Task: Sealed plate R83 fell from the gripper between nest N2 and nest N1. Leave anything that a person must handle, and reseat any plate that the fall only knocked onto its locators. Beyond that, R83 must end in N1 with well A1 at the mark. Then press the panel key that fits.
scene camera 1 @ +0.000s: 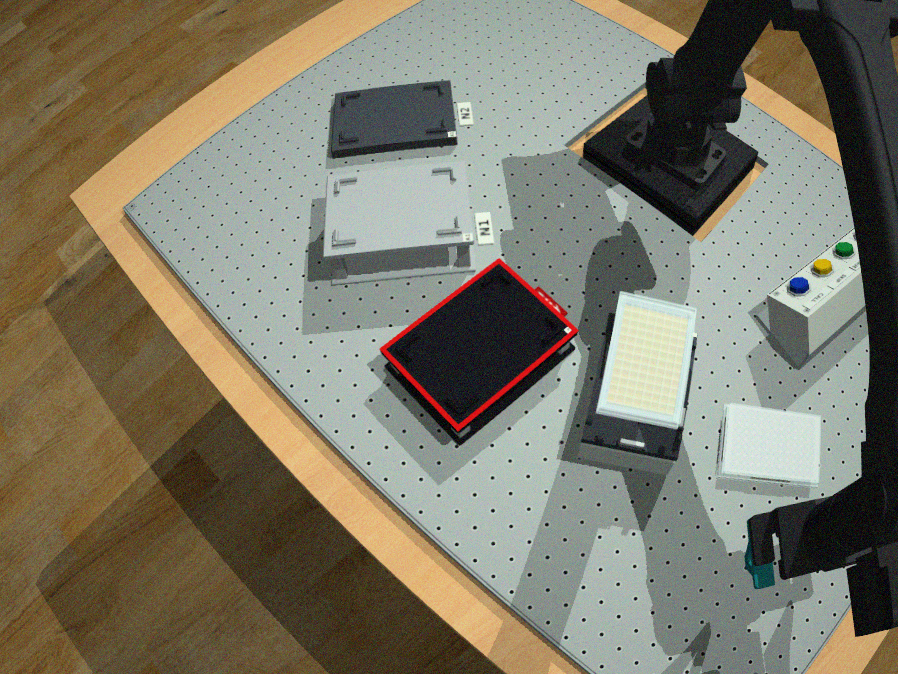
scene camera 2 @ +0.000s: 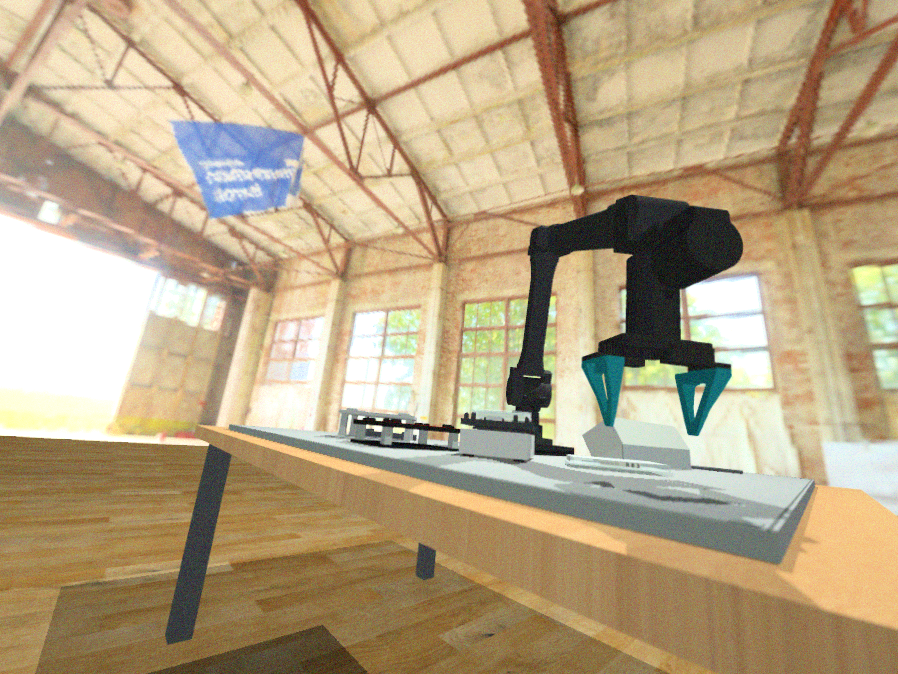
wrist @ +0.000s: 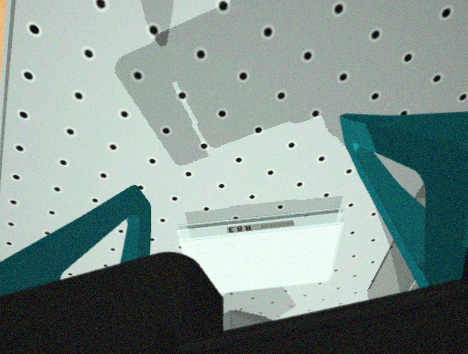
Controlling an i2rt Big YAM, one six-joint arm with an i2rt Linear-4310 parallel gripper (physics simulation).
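Frame: origin at the arm's base, x down, y left, z ahead, level; centimetres.
Seen in the pictures: gripper, fingertip midpoint: [scene camera 1: 787,552] [scene camera 2: 651,431] [wrist: 236,164]; arm's base, origin of the base link: [scene camera 1: 676,153].
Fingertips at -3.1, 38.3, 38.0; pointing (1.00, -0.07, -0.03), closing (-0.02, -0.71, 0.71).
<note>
Offsets run from my fingertips to a thing's top centre, as dx, dy, dz. "pt": to the spot under its first point.
Plate R83 @(+3.8, -7.8, -11.0) [scene camera 1: 770,444] [wrist: 265,260] [scene camera 2: 616,465] is white and lies flat on the pegboard; its R83 label shows upside down in the wrist view. My gripper [scene camera 2: 652,429] [wrist: 236,164] is open and empty, above the board on the near side of R83. Nest N1 @(-1.3, -57.4, -6.0) [scene camera 1: 398,206] is light grey, raised and bare, with a small A1 mark @(-0.8, -48.2, -7.4) [scene camera 1: 467,237] at its lower right corner. Dark nest N2 @(+2.9, -72.0, -19.9) [scene camera 1: 391,116] is bare. The key panel @(-3.2, -10.5, -33.5) [scene camera 1: 826,319] [scene camera 2: 645,444] has blue @(-2.3, -14.8, -27.0) [scene camera 1: 798,285], yellow @(-2.3, -13.3, -31.8) [scene camera 1: 822,266] and green @(-2.3, -11.8, -36.6) [scene camera 1: 844,248] keys. Which wells R83 has where is unreadable.
A plate with cream wells @(-2.9, -24.5, -7.2) [scene camera 1: 647,362] rests on a black nest @(pt -0.3, -21.2, +0.3) [scene camera 1: 631,439], offset so the nest's lower end shows. A black nest with a red outline @(+0.6, -40.0, +0.5) [scene camera 1: 478,344] stands between it and N1. The arm base [scene camera 1: 670,159] is at the back; the arm covers the panel's right part.
</note>
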